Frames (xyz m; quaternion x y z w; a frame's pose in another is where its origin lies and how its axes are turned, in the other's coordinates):
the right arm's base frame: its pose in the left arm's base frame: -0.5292 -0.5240 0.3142 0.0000 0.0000 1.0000 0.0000
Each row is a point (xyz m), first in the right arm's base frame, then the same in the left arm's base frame.
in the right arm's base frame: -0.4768 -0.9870 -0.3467
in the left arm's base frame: -0.0524 0.4630 -0.0325
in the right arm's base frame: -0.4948 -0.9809 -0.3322
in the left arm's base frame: -0.0344 0.4569 -0.0180
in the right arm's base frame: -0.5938 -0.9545 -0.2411
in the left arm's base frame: 0.0646 0.4305 0.0731
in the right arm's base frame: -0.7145 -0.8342 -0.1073
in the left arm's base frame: 0.1853 0.3102 0.2069
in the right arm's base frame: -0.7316 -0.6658 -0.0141
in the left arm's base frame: 0.2024 0.1418 0.3001
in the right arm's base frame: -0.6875 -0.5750 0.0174
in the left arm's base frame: 0.1583 0.0510 0.3316
